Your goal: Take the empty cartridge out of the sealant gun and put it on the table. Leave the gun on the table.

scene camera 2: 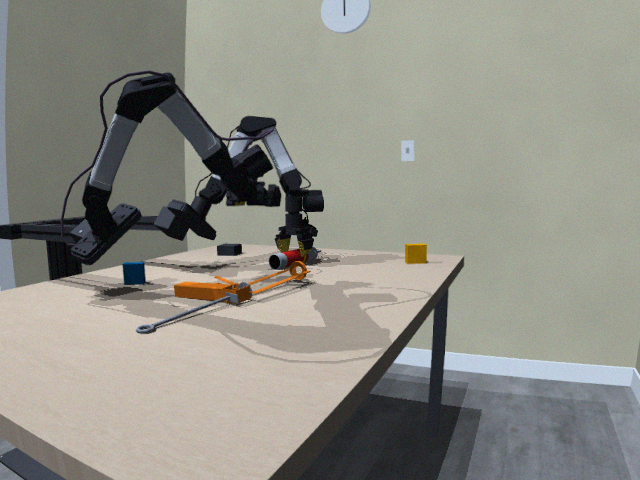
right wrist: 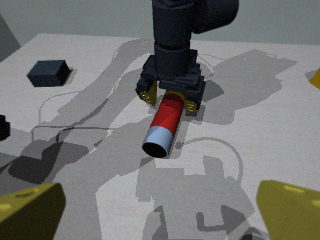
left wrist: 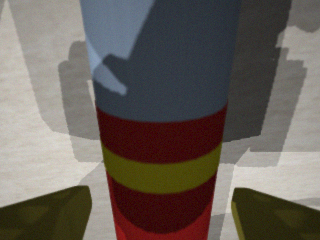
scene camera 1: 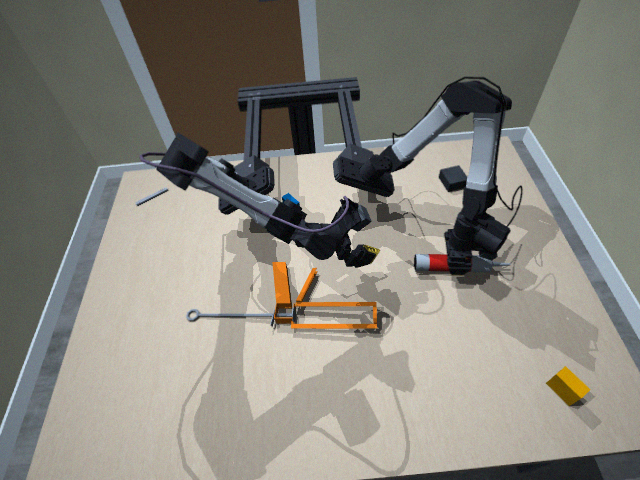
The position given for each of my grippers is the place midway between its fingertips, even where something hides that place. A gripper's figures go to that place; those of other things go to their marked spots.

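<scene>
My left gripper (right wrist: 170, 107) is 0.4 m from the lens, a cartridge (right wrist: 157, 142) is 0.32 m from the lens, and my right gripper (right wrist: 160, 190) is 0.1 m from the lens.
</scene>
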